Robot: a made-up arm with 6 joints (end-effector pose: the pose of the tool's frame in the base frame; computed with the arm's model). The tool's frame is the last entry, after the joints.
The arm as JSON. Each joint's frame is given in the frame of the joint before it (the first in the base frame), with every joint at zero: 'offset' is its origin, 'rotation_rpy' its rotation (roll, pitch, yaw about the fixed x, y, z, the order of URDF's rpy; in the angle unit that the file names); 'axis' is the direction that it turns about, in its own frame. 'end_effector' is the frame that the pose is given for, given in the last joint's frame.
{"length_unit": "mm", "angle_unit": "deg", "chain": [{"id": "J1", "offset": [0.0, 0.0, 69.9], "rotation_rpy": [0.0, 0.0, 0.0], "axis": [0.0, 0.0, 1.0]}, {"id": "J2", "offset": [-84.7, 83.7, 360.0], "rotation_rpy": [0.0, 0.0, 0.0], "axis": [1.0, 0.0, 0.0]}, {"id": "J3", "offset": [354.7, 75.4, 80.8], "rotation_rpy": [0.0, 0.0, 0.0], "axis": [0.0, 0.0, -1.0]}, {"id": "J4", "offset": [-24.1, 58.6, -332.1], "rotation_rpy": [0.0, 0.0, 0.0], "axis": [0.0, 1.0, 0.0]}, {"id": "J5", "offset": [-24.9, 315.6, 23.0], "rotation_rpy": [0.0, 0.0, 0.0], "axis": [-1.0, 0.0, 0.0]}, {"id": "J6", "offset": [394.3, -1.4, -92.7], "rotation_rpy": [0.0, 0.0, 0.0], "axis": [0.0, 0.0, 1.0]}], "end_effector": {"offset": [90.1, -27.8, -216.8], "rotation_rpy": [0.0, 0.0, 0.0]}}
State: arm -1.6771 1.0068 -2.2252 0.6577 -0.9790 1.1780
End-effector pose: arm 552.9 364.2 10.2 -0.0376 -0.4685 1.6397
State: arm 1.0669 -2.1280 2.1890 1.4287 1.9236 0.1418
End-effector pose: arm 493.3 -3.0 902.0 -1.2747 -0.5355 -0.5562
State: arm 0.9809 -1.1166 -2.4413 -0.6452 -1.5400 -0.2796
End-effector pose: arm -227.6 -380.8 617.7 2.3781 0.4003 -2.8536
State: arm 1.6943 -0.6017 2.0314 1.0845 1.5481 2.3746
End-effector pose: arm 212.8 327.4 -29.0 1.2899 0.2220 2.8014
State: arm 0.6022 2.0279 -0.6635 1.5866 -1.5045 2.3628
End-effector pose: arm -269.4 196.2 1269.3 -2.3090 -0.1175 -0.4029
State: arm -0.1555 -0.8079 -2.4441 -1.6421 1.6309 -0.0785
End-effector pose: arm 354.1 131.2 612.6 -0.6341 -0.8558 1.2448
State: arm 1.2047 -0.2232 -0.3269 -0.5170 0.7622 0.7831
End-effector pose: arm -167.4 777.9 116.9 -1.0372 0.2416 2.0453
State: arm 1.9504 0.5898 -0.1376 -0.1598 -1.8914 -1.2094
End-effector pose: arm -979.5 161.2 747.8 2.6624 0.5027 2.9882
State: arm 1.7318 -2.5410 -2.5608 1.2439 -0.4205 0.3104
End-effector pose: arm 0.2 98.1 1299.6 -3.1207 -0.7913 -0.6453
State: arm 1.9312 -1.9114 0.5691 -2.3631 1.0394 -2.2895
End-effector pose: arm -80.3 155.1 204.1 -2.8162 -0.6665 0.1104
